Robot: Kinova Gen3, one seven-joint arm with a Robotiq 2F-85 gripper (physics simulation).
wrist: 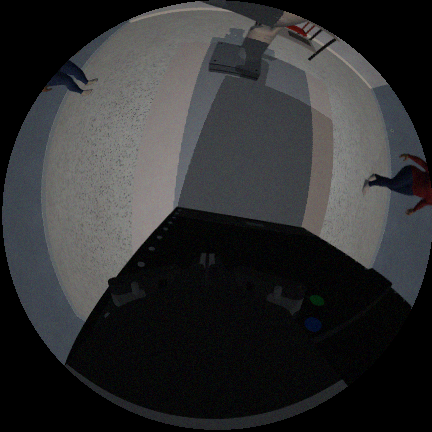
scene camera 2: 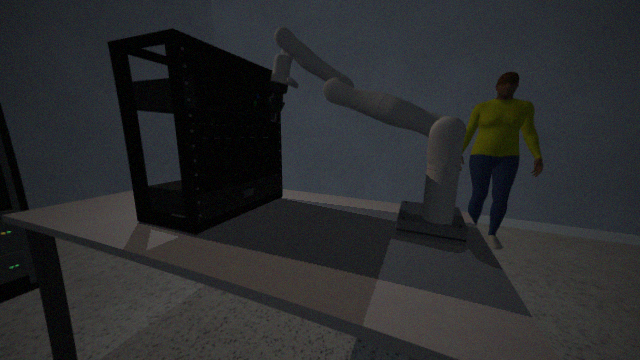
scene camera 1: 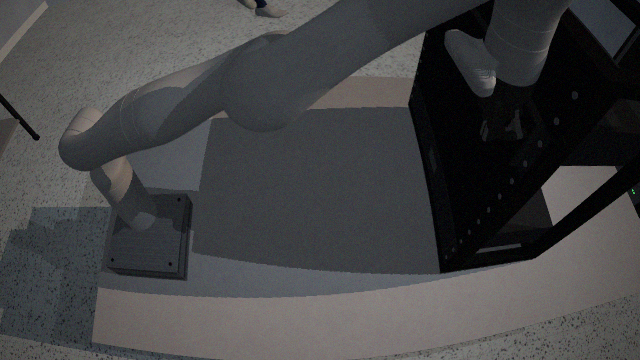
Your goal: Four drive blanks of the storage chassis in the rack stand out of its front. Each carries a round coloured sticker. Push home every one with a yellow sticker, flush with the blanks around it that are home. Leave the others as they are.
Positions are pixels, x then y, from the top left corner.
Scene:
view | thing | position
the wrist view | gripper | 207,261
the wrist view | black rack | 345,305
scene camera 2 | black rack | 224,174
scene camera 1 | black rack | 575,116

